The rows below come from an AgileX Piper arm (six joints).
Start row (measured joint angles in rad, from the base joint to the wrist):
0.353 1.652 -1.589 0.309 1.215 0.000
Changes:
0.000 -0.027 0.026 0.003 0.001 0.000
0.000 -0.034 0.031 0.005 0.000 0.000
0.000 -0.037 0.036 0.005 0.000 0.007
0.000 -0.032 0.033 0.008 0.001 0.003
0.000 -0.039 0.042 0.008 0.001 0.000
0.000 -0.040 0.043 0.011 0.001 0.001
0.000 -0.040 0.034 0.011 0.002 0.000
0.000 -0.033 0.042 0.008 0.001 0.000
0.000 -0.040 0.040 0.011 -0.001 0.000
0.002 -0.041 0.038 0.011 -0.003 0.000
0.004 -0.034 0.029 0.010 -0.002 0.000
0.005 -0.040 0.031 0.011 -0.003 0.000
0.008 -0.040 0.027 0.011 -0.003 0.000
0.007 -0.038 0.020 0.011 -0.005 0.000
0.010 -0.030 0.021 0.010 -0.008 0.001
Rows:
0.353 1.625 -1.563 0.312 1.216 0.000
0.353 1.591 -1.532 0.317 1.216 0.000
0.353 1.554 -1.496 0.322 1.216 0.007
0.353 1.522 -1.463 0.330 1.217 0.010
0.353 1.483 -1.421 0.338 1.218 0.010
0.353 1.443 -1.378 0.349 1.219 0.011
0.353 1.403 -1.344 0.360 1.221 0.011
0.353 1.370 -1.302 0.368 1.222 0.011
0.353 1.330 -1.262 0.379 1.221 0.011
0.355 1.289 -1.224 0.390 1.218 0.011
0.359 1.255 -1.195 0.400 1.216 0.011
0.364 1.215 -1.164 0.411 1.213 0.011
0.372 1.175 -1.137 0.422 1.210 0.011
0.379 1.137 -1.117 0.433 1.205 0.011
0.389 1.107 -1.096 0.443 1.197 0.012

